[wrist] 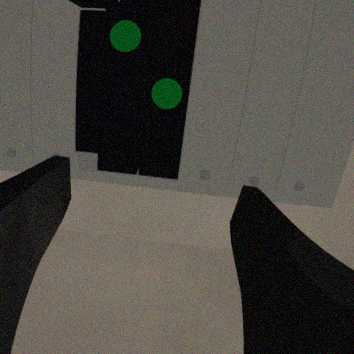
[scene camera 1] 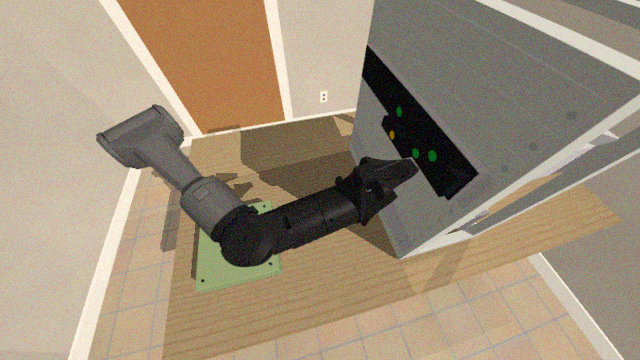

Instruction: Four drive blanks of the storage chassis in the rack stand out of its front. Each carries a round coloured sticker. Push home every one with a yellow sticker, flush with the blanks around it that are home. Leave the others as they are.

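The storage chassis (scene camera 1: 376,70) (wrist: 130,130) is a black strip in the grey rack (scene camera 1: 480,100) (wrist: 280,100). A yellow sticker (scene camera 1: 392,134) shows in the scene view. It does not show in the wrist view. One green sticker (scene camera 1: 399,111) is beyond it; a second green sticker (scene camera 1: 415,153) and a third green sticker (scene camera 1: 432,156) are toward the near end. Two green stickers, one upper (wrist: 125,36) and one lower (wrist: 167,93), show in the wrist view. The black blanks' edges blend, so how far each stands out is unclear. My gripper (scene camera 1: 406,181) (wrist: 153,191) is open and empty, in front of the rack near the chassis's near end.
A grey panel (scene camera 1: 375,120) borders the chassis on the arm's side. The arm's green base plate (scene camera 1: 237,277) is on the wooden surface (scene camera 1: 310,300) in front of the rack. An orange door (scene camera 1: 215,60) and a wall outlet (scene camera 1: 323,96) are behind.
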